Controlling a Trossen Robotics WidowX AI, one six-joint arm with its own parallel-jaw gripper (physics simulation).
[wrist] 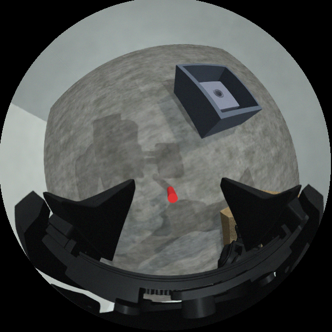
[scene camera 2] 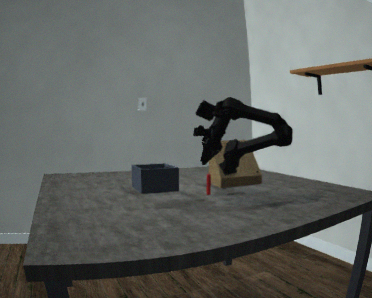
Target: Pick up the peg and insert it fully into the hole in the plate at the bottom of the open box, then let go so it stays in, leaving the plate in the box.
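Pixels of known places: gripper, fingertip midpoint: (scene camera 2: 202,163); arm's base at its link origin: (scene camera 2: 228,168).
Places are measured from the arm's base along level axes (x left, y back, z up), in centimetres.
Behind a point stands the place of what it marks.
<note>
A red peg (scene camera 2: 208,184) {y -16.7, x 11.9, z -3.8 cm} (wrist: 172,194) stands upright on the table, to the right of the box in the scene view. My gripper (scene camera 2: 204,161) {y -18.5, x 10.0, z 4.4 cm} (wrist: 179,183) is open and empty, above the peg; in the wrist view the peg shows between the two spread fingertips, well below them. The open dark blue-grey box (scene camera 2: 159,179) {y -32.0, x -0.7, z -2.6 cm} (wrist: 202,119) stands on the table, at the upper right in the wrist view. The light plate (wrist: 227,102) lies at the bottom of the box, with a round hole (wrist: 218,93) near its middle. The box walls hide the plate in the scene view.
A tan wooden block with a sloping face (scene camera 2: 245,165) {y 9.3, x 0.8, z 0.6 cm} (wrist: 227,226) stands at the arm's base, behind and right of the peg in the scene view. The grey table (scene camera 2: 100,225) {y -64.8, x 36.9, z -8.0 cm} has its far edge behind the box. A wall shelf (scene camera 2: 335,67) hangs at the upper right.
</note>
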